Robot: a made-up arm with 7 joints. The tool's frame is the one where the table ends. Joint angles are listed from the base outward.
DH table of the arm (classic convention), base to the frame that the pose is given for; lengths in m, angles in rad. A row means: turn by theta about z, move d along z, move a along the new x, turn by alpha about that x. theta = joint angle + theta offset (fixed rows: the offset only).
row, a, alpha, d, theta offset
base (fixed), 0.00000, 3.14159, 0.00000, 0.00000
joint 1, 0.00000, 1.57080, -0.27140, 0.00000
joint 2, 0.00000, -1.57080, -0.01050, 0.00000
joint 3, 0.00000, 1.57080, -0.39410, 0.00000
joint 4, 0.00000, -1.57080, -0.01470, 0.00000
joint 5, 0.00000, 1.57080, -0.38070, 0.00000
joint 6, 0.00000, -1.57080, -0.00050, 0.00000
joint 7, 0.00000, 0.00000, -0.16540, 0.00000
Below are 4 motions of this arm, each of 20 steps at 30 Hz.
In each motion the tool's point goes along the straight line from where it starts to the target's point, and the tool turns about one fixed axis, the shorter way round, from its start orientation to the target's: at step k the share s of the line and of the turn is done. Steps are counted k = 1, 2, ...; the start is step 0. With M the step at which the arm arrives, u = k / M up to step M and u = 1 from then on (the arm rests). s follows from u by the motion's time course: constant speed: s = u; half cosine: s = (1 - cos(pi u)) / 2; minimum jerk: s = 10 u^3 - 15 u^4 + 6 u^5.
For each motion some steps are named. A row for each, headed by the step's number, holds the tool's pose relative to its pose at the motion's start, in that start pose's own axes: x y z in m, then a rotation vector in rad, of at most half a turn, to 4 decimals.
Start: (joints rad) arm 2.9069 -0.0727 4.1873 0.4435 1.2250 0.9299 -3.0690
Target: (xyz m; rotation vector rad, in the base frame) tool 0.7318 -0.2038 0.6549 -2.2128 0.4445 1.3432
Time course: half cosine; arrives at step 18
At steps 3, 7, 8, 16, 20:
3: 0.0058 0.0440 0.0225 -0.0071 -0.0741 0.1073
7: 0.0285 0.2161 0.1103 -0.0346 -0.3642 0.5272
8: 0.0358 0.2714 0.1385 -0.0435 -0.4574 0.6621
16: 0.0841 0.6371 0.3251 -0.1021 -1.0735 1.5542
20: 0.0868 0.6569 0.3352 -0.1053 -1.1069 1.6025

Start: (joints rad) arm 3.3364 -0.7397 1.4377 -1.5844 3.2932 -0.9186 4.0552
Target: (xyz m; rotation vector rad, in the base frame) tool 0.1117 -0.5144 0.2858 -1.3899 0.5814 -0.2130
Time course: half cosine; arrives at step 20
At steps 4, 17, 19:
4: -0.0065 0.0239 0.0251 0.0766 0.0920 0.0126
17: -0.0645 0.2363 0.2490 0.7588 0.9113 0.1245
19: -0.0678 0.2484 0.2617 0.7976 0.9579 0.1308

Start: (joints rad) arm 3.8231 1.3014 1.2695 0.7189 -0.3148 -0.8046 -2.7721
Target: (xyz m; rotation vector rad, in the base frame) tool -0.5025 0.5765 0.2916 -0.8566 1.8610 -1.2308
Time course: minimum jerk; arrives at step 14
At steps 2, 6, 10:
2: 0.0024 0.0034 0.0034 0.0051 -0.0046 0.0071
6: 0.0373 0.0543 0.0533 0.0814 -0.0733 0.1125
10: 0.0867 0.1263 0.1238 0.1893 -0.1704 0.2616

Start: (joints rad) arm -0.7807 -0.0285 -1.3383 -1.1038 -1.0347 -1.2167 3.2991
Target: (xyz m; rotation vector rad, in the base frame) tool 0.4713 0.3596 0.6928 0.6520 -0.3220 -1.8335
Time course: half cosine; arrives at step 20
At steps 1, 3, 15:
1: 0.0032 -0.0026 -0.0008 -0.0018 -0.0048 0.0116
3: 0.0284 -0.0230 -0.0072 -0.0162 -0.0422 0.1025
15: 0.4453 -0.3598 -0.1124 -0.2531 -0.6608 1.6051

